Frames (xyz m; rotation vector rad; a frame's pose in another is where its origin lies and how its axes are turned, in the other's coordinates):
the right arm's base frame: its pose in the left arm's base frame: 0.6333 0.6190 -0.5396 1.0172 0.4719 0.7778
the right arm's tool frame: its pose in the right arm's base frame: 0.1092 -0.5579 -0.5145 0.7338 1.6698 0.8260
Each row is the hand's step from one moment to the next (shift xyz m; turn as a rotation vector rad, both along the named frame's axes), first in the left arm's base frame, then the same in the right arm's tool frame.
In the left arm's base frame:
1: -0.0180 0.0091 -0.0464 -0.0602 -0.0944 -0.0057
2: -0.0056 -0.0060 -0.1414 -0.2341 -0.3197 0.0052
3: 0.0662 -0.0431 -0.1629 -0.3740 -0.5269 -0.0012
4: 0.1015 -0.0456 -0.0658 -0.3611 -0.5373 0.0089
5: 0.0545 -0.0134 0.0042 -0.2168 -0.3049 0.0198
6: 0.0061 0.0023 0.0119 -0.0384 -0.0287 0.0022
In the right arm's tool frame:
1: -0.0037 -0.0504 -0.0026 0.0097 -0.0046 -0.1116
2: -0.0635 -0.1256 -0.0156 0.0683 -0.0058 -0.3903
3: -0.1451 -0.1070 -0.0172 0.0985 -0.0135 -0.6384
4: -0.1291 -0.0067 0.0019 0.0889 0.0031 -0.6413
5: -0.0467 0.0285 0.0131 0.0668 0.0102 -0.3685
6: 0.0015 0.0123 0.0055 0.0208 -0.0058 -0.0428

